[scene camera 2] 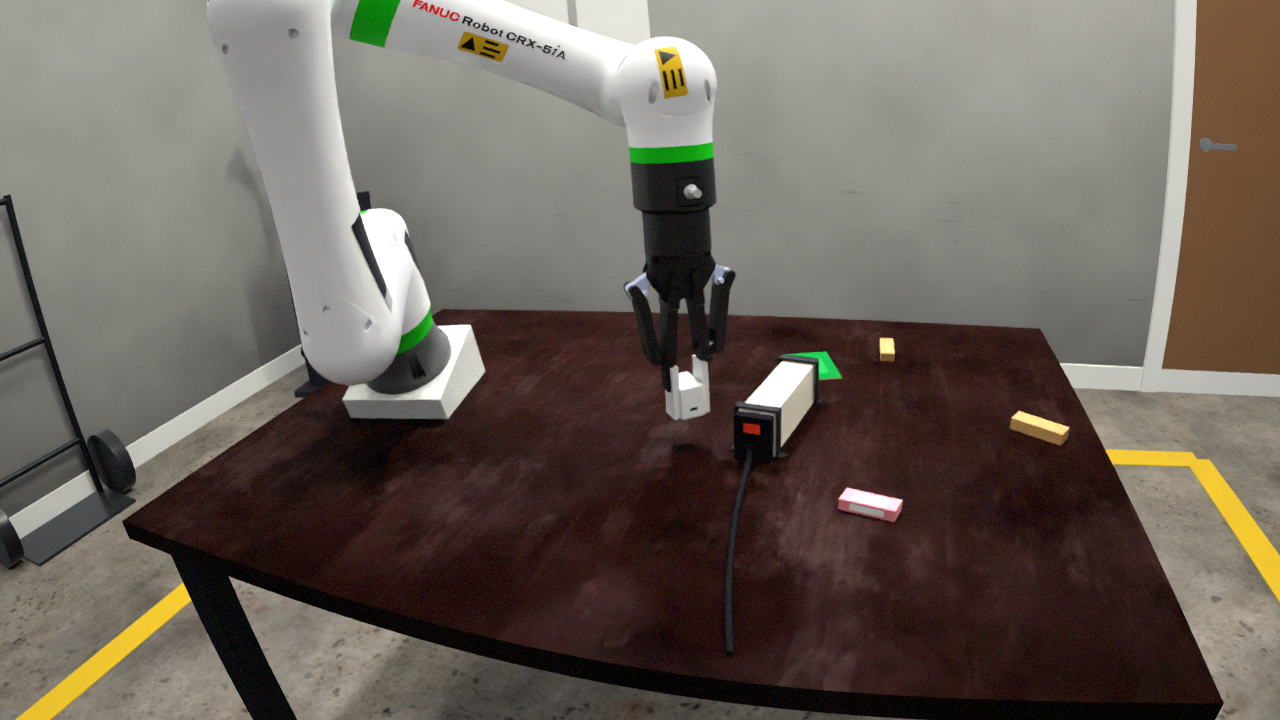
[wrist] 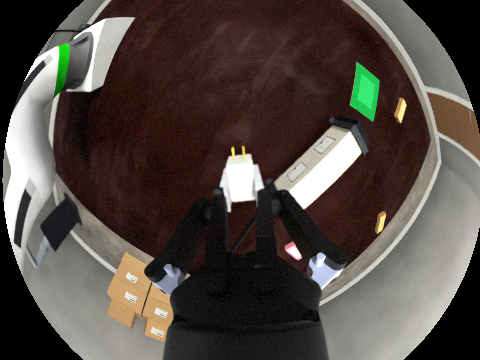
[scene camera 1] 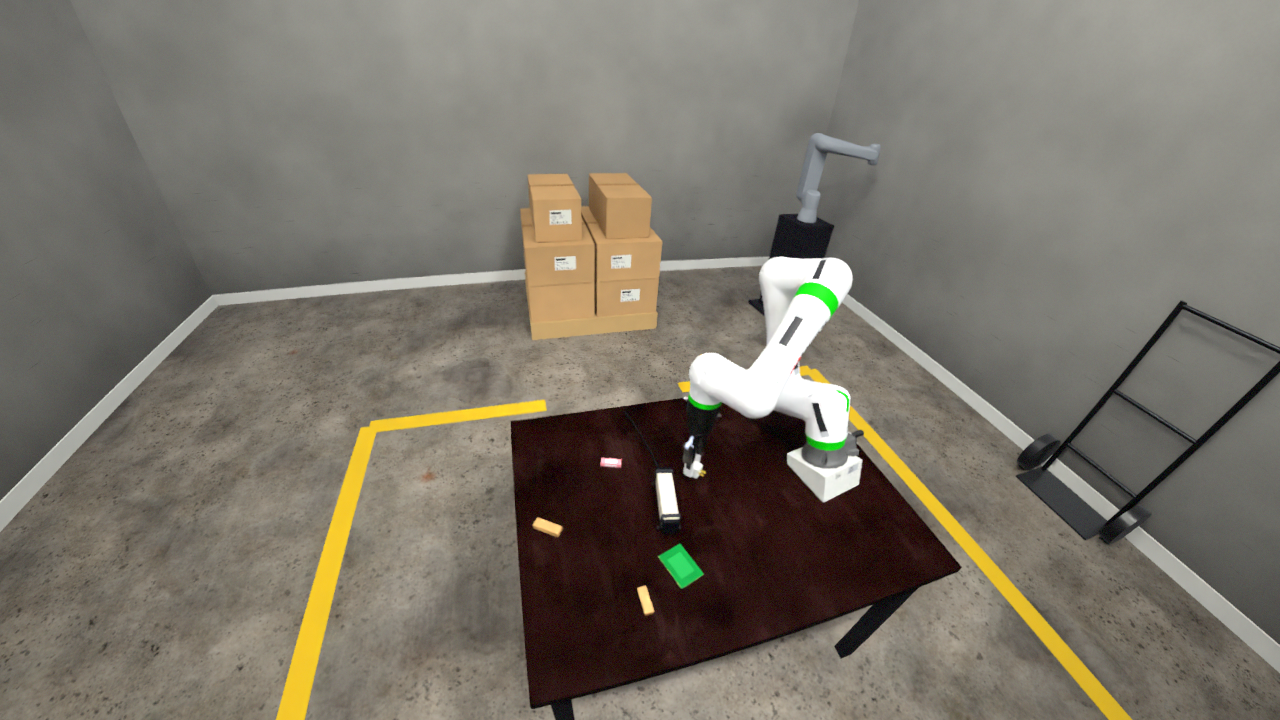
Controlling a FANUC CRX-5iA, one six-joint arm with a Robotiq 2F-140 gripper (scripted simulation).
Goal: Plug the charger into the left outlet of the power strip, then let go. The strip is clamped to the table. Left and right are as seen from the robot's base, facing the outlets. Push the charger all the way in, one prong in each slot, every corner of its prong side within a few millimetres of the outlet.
In view: the gripper (scene camera 2: 688,411), a white charger (scene camera 2: 692,404) and a power strip (scene camera 2: 796,395).
The white charger shows as well in the wrist view (wrist: 240,173). The gripper also shows in the wrist view (wrist: 241,175). The power strip shows as well in the wrist view (wrist: 356,151).
